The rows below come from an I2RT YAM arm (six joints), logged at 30 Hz.
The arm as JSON. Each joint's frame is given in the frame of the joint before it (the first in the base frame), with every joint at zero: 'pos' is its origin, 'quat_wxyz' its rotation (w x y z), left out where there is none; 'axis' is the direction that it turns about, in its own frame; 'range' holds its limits. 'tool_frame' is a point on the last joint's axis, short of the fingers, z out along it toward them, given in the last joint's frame.
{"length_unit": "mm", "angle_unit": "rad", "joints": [
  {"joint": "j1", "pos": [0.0, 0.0, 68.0], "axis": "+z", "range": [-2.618, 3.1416]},
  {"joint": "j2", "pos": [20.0, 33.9, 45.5], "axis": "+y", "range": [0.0, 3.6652]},
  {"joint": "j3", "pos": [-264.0, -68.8, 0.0], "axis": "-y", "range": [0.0, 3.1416]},
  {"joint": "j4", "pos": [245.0, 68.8, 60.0], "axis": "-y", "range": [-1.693, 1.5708]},
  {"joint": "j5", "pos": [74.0, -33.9, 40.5], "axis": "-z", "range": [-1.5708, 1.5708]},
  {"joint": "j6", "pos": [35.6, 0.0, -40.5], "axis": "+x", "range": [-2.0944, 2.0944]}
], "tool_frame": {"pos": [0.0, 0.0, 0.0], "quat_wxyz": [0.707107, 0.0, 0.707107, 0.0]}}
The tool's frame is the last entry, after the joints.
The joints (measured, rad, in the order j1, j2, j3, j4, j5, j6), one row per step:
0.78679, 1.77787, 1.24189, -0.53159, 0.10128, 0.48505
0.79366, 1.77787, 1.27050, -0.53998, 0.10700, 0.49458
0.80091, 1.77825, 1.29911, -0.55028, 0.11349, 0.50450
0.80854, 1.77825, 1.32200, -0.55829, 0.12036, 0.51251
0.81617, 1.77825, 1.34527, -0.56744, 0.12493, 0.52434
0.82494, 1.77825, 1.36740, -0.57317, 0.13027, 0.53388
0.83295, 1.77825, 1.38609, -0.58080, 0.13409, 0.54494
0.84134, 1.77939, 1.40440, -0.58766, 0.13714, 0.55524
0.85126, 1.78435, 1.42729, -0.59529, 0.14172, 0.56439
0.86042, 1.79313, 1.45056, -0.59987, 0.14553, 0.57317
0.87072, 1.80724, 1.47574, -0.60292, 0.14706, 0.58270
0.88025, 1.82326, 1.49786, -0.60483, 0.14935, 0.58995
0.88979, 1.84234, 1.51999, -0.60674, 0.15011, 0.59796
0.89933, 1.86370, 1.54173, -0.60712, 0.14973, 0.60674
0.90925, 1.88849, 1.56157, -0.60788, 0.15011, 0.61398
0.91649, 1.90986, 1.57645, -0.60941, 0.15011, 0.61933
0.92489, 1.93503, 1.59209, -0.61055, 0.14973, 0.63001
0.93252, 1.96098, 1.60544, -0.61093, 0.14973, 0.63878
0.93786, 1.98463, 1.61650, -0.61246, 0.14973, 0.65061
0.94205, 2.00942, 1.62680, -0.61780, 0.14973, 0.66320
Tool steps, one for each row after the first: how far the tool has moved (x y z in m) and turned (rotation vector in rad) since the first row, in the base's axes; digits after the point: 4 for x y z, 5 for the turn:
0.0011, 0.0045, 0.0080, 0.01484, -0.01516, -0.00420
0.0018, 0.0088, 0.0159, 0.02803, -0.02887, -0.00873
0.0018, 0.0125, 0.0224, 0.03826, -0.04106, -0.01145
0.0016, 0.0162, 0.0290, 0.05117, -0.05004, -0.01628
0.0010, 0.0203, 0.0355, 0.06457, -0.06148, -0.01840
0.0000, 0.0236, 0.0408, 0.07575, -0.06776, -0.02176
-0.0011, 0.0270, 0.0457, 0.08663, -0.07312, -0.02367
-0.0020, 0.0316, 0.0506, 0.09634, -0.07958, -0.02386
-0.0022, 0.0366, 0.0544, 0.10614, -0.08529, -0.02409
-0.0023, 0.0427, 0.0568, 0.11622, -0.08788, -0.02258
-0.0022, 0.0487, 0.0576, 0.12194, -0.08918, -0.02034
-0.0019, 0.0550, 0.0572, 0.12646, -0.08726, -0.01791
-0.0015, 0.0618, 0.0557, 0.13101, -0.08358, -0.01552
-0.0013, 0.0688, 0.0521, 0.12993, -0.07736, -0.01192
-0.0009, 0.0742, 0.0481, 0.12620, -0.07031, -0.00925
-0.0007, 0.0804, 0.0428, 0.12284, -0.05969, -0.00977
-0.0004, 0.0863, 0.0363, 0.11643, -0.04873, -0.00972
0.0002, 0.0910, 0.0298, 0.11022, -0.03639, -0.01464
0.0009, 0.0951, 0.0223, 0.09951, -0.02072, -0.02154

